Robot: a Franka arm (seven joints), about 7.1 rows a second.
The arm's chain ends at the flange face. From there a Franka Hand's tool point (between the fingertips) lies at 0.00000 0.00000 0.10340 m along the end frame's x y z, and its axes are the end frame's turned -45 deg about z.
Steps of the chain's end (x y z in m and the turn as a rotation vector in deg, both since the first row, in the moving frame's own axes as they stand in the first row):
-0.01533 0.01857 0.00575 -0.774 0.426 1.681
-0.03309 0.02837 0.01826 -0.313 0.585 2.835
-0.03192 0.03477 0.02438 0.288 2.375 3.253
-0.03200 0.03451 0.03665 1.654 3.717 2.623
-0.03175 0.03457 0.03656 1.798 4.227 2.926
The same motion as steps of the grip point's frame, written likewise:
-0.02444 0.00382 0.00574 -0.849 -0.246 1.681
-0.04314 -0.00218 0.01825 -0.635 0.192 2.835
-0.04384 0.00477 0.02429 -1.476 1.883 3.253
-0.04024 0.00456 0.03639 -1.459 3.798 2.623
-0.03930 0.00529 0.03623 -1.718 4.260 2.926

